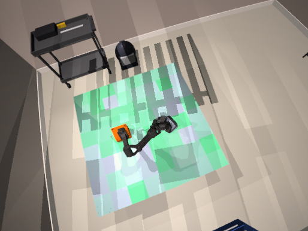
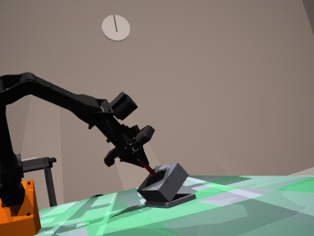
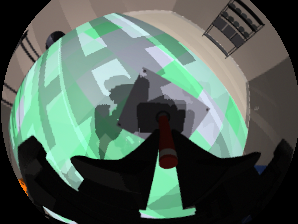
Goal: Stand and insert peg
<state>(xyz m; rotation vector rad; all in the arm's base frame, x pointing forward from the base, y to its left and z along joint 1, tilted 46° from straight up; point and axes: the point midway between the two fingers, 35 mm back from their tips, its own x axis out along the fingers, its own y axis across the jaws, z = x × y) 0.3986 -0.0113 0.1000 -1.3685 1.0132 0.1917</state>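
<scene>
The sloped panel lies 60 mm below my gripper tip, 40 mm ahead of it and 10 mm to the left of it. Also, from my gripper tip: red peg 10 mm behind, 10 mm above.
</scene>
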